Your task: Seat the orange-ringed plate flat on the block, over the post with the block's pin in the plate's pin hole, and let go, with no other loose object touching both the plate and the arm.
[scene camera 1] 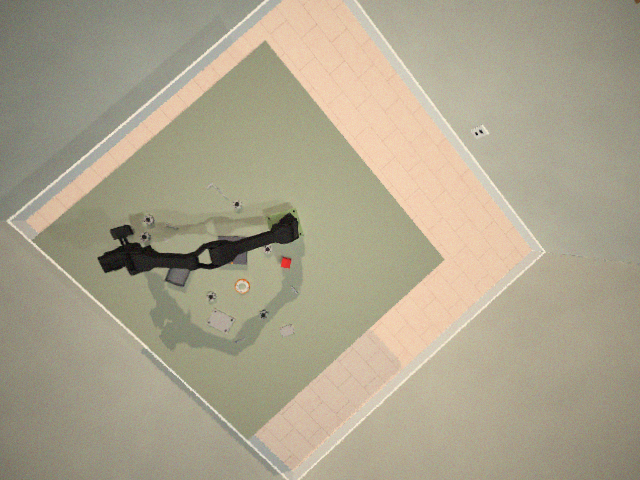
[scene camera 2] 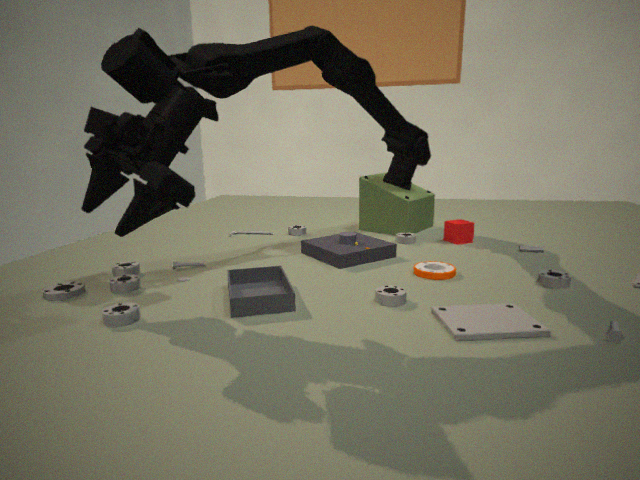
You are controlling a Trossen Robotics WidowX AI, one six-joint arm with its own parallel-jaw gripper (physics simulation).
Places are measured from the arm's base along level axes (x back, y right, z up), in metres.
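Pixels of known places: gripper, fingertip midpoint: (scene camera 2: 100,222); arm's base, origin of the base link: (scene camera 1: 288,222) (scene camera 2: 397,182).
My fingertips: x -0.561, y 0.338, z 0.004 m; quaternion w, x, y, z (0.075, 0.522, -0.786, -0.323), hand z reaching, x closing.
Ahead of a thing's pixels: the offset from my fingertips to its top centre. "spot": to the spot under its first point.
The orange-ringed plate @[dx +0.207, dy -0.427, dz -0.097 m] (scene camera 1: 242,286) (scene camera 2: 434,270), white with an orange rim, lies flat on the table, apart from the block. The dark grey block @[dx +0.286, dy -0.273, dz -0.067 m] (scene camera 1: 240,257) (scene camera 2: 341,253) has a short round post @[spot: dx +0.271, dy -0.277, dz -0.072 m] (scene camera 2: 348,238) and a small yellow-orange pin near it; the arm hides much of the block in scene camera 1. My gripper (scene camera 2: 100,222) is open and empty. It hangs above the table at the left, tilted downward, well away from the plate and the block. In scene camera 1 its fingers are hidden or too dark to make out.
A dark open tray @[dx +0.049, dy -0.195, dz -0.082 m] (scene camera 1: 177,276) (scene camera 2: 261,304) stands left of the plate. A flat grey plate @[dx +0.027, dy -0.485, dz -0.099 m] (scene camera 1: 220,320) (scene camera 2: 490,321) lies in front. A red cube @[dx +0.431, dy -0.472, dz -0.067 m] (scene camera 1: 285,262) (scene camera 2: 459,231) sits near the green arm base (scene camera 2: 385,211). Several grey round flanges and small rods lie around.
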